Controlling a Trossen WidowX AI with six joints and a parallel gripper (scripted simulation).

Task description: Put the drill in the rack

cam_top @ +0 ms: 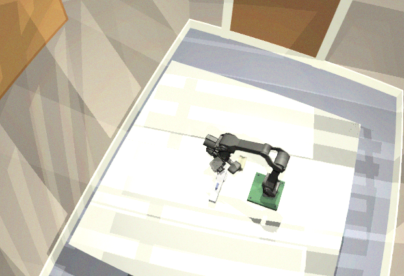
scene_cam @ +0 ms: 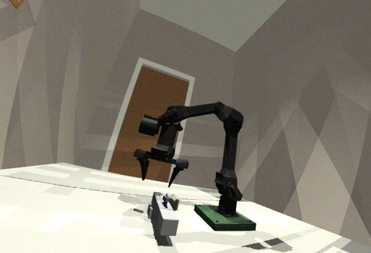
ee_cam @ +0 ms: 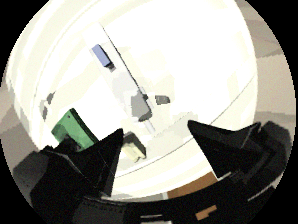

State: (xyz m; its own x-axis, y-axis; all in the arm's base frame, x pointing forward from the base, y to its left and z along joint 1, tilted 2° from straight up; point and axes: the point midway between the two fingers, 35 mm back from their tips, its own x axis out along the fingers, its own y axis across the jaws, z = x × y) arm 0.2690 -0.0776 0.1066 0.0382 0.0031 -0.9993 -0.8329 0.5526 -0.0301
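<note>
My gripper tip is 10 mm past the drill, 30 mm to the right of it and 40 mm above it. The rest, counted from my gripper tip: key (10 mm ahead, 120 mm to the left, 40 mm below); grey block fixture (90 mm to the left, 50 mm below).
</note>
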